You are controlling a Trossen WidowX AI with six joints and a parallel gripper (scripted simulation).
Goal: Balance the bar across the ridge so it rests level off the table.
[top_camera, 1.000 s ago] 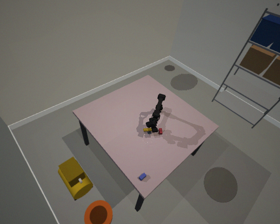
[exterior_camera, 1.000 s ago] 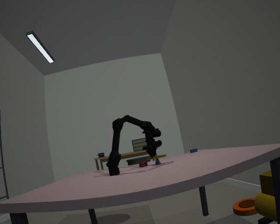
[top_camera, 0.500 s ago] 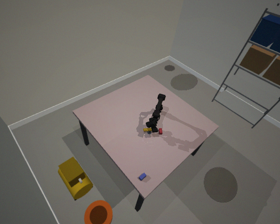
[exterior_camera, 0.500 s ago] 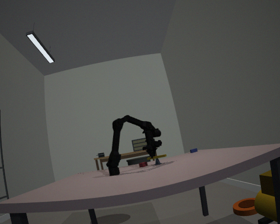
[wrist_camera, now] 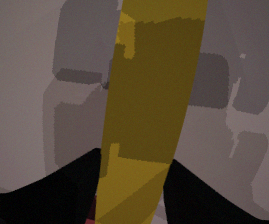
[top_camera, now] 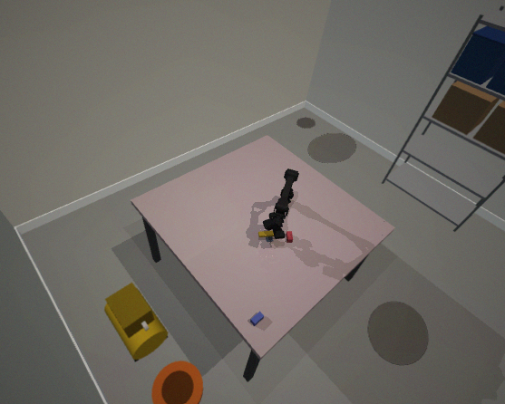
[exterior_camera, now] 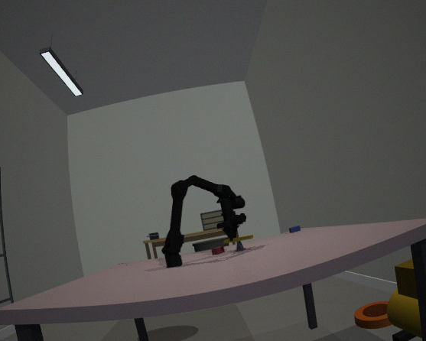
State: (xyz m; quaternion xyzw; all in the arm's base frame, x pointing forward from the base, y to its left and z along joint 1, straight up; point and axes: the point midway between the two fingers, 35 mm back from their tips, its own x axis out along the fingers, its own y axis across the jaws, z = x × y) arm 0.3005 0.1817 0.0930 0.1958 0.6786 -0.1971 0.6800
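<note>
My gripper tip is 2 cm short of the yellow bar and 1 cm to the left of it. From my gripper tip the other things lie so: small red block 8 cm behind, 6 cm to the left, 4 cm below; blue block 44 cm ahead, 32 cm to the left, 4 cm below.
</note>
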